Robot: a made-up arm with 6 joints. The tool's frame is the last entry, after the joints. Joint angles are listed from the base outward.
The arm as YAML. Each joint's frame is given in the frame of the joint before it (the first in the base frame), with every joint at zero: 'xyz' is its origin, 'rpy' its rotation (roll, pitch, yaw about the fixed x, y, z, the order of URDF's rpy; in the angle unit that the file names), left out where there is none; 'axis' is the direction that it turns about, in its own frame. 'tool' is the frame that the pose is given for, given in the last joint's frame.
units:
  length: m
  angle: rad
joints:
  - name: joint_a
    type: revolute
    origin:
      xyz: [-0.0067, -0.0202, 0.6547]
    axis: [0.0, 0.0, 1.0]
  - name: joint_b
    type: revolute
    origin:
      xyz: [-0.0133, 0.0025, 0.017]
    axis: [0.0, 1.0, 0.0]
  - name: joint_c
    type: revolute
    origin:
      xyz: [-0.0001, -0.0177, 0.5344]
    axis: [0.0, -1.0, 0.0]
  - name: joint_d
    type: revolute
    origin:
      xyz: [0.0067, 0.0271, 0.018]
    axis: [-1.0, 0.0, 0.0]
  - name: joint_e
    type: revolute
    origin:
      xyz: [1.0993, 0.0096, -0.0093]
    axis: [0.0, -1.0, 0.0]
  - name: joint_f
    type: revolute
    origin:
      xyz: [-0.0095, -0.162, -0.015]
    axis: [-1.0, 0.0, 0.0]
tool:
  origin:
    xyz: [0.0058, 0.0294, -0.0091]
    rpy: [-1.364, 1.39, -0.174]
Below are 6 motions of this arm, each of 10 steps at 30 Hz.
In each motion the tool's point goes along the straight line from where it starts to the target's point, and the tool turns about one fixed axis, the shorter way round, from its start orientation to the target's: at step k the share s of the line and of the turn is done. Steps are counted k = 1, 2, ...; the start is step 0. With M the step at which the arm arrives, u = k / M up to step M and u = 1 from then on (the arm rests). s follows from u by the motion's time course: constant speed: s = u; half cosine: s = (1 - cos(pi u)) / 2; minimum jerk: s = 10 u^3 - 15 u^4 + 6 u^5.
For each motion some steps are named. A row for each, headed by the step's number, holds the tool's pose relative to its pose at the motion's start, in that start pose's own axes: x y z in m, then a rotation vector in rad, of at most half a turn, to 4 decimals.
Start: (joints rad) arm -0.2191 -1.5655 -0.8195 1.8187 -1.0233 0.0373
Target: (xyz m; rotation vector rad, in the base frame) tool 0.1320 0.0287 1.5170 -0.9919 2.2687 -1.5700
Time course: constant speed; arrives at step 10
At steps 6, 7, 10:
6: -0.0101 0.0188 -0.0292 0.0473 0.0489 -0.3417
7: -0.0118 0.0220 -0.0341 0.0552 0.0570 -0.3986
10: -0.0168 0.0314 -0.0487 0.0788 0.0814 -0.5695

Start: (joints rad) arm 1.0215 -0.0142 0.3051 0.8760 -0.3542 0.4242
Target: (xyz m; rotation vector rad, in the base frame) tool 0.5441 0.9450 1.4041 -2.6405 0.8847 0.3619
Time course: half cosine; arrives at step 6
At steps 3, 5, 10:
3: -0.0384 0.0146 0.1421 -0.1395 -0.0352 0.0106
5: -0.0716 0.0272 0.2652 -0.2603 -0.0657 0.0199
10: -0.0767 0.0292 0.2842 -0.2789 -0.0704 0.0213

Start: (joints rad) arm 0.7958 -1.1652 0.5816 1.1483 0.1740 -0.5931
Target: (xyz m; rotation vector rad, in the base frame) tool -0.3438 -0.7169 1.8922 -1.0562 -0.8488 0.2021
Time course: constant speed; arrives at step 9
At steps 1, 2, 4, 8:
1: 0.0151 0.0088 -0.0169 0.0106 -0.0457 0.0072
2: 0.0302 0.0175 -0.0339 0.0211 -0.0914 0.0144
4: 0.0603 0.0350 -0.0677 0.0422 -0.1828 0.0287
8: 0.1206 0.0700 -0.1354 0.0845 -0.3655 0.0575

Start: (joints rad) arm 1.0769 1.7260 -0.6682 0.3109 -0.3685 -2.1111
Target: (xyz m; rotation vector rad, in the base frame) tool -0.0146 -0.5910 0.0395 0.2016 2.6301 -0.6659
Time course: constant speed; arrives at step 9
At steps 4, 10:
4: -0.0664 -0.1254 -0.0953 0.1604 -0.0858 -0.0912
10: -0.1494 -0.2822 -0.2145 0.3608 -0.1930 -0.2051

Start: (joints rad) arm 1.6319 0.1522 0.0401 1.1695 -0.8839 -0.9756
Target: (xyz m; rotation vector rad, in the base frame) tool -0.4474 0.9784 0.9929 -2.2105 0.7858 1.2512
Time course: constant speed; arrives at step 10
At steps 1, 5, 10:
1: 0.0198 0.0437 0.0137 -0.0206 0.0001 -0.0302
5: 0.0990 0.2187 0.0685 -0.1029 0.0007 -0.1511
10: 0.1981 0.4374 0.1370 -0.2057 0.0015 -0.3023

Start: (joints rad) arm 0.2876 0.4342 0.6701 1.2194 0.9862 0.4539
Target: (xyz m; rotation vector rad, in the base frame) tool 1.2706 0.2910 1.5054 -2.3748 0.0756 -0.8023
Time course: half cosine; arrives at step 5
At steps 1, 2, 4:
1: 0.0001 0.0022 0.0043 -0.0018 0.0024 -0.0021
2: 0.0003 0.0078 0.0157 -0.0065 0.0086 -0.0077
4: 0.0007 0.0205 0.0411 -0.0170 0.0226 -0.0202

